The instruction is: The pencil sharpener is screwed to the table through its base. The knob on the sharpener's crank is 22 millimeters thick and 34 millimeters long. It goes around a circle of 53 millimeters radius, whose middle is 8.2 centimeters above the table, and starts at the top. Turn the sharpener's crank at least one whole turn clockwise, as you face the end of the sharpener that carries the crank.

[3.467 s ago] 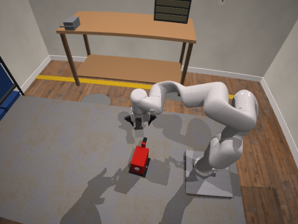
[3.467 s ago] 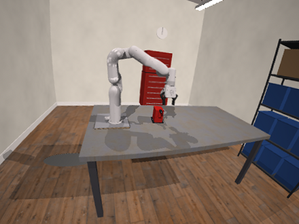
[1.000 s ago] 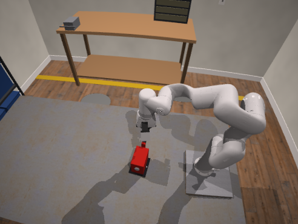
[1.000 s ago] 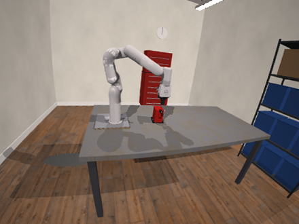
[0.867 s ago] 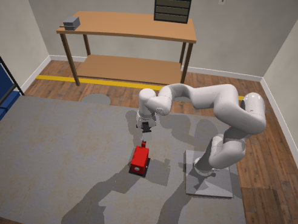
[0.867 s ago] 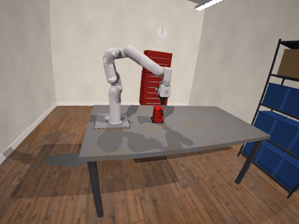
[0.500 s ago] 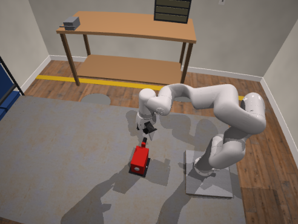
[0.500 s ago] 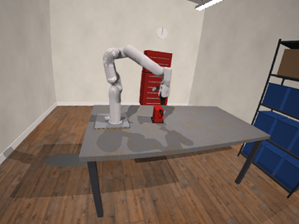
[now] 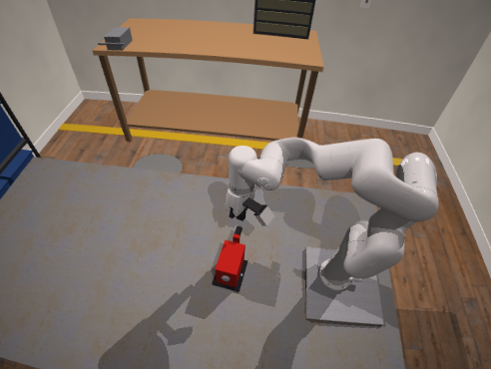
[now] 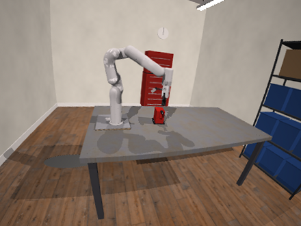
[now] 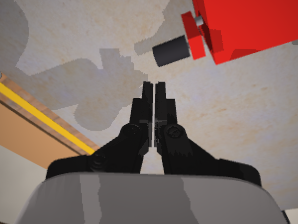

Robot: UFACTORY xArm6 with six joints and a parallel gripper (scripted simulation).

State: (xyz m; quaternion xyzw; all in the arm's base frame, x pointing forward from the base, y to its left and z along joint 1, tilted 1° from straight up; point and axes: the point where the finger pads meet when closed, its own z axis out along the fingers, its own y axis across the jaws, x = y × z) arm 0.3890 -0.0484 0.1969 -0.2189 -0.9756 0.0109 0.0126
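My hand is 90 mm above the crank knob and 20 mm to the right of it.
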